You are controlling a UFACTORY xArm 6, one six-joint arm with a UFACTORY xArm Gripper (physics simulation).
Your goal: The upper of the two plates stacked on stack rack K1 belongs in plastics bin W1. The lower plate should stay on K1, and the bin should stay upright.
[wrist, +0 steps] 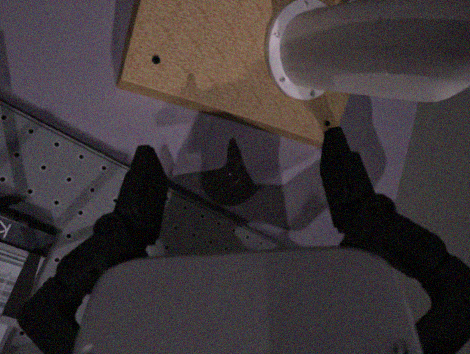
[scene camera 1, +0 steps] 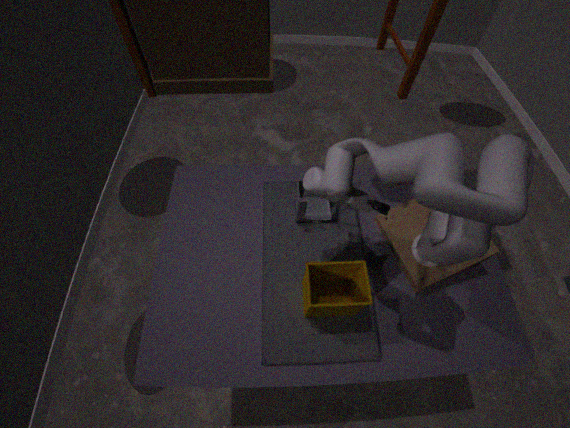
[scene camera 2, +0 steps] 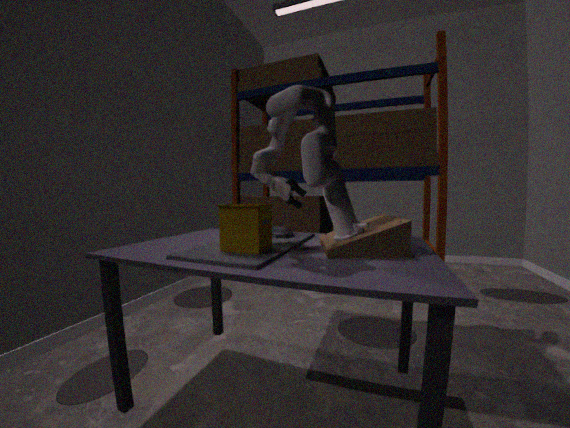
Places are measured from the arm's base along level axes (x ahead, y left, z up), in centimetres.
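Where they show: gripper, fingertip midpoint: (wrist: 239, 156) (scene camera 1: 377, 207) (scene camera 2: 302, 200); arm's base, origin of the base link: (wrist: 304, 51) (scene camera 2: 349, 235).
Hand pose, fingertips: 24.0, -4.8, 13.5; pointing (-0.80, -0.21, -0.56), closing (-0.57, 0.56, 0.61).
Note:
Each offset is from my fingertips to the centre of the thing, as dx, dy, dz. Level surfaces: height alone.
My gripper (scene camera 1: 377, 200) (scene camera 2: 301, 198) (wrist: 239, 156) is open, with nothing between its fingers. It hangs above the table, between the stack rack and the wooden base. Stack rack K1 (scene camera 1: 298, 220) (wrist: 30, 231) is dark and low, at the back of the grey board. A light grey plate @(+20.4, -5.2, -14.9) (scene camera 1: 317, 210) lies on it, partly hidden by the wrist in scene camera 1; I cannot tell the two stacked plates apart there. The wrist view shows part of the rack at its left edge. Plastics bin W1 @(+10.1, +27.7, -9.9) (scene camera 1: 337, 310) (scene camera 2: 242, 229) is yellow, open-topped and upright on the board.
The grey perforated board @(dz -18.8) (scene camera 1: 285, 305) (scene camera 2: 207, 256) (wrist: 45, 172) lies on the purple table @(dz -20.1) (scene camera 1: 205, 260) (scene camera 2: 160, 245). The wooden wedge base (scene camera 1: 407, 230) (scene camera 2: 372, 245) (wrist: 200, 50) carries my arm. Tall shelving (scene camera 2: 441, 150) stands behind the table. The light is dim, with dark shadows on the table.

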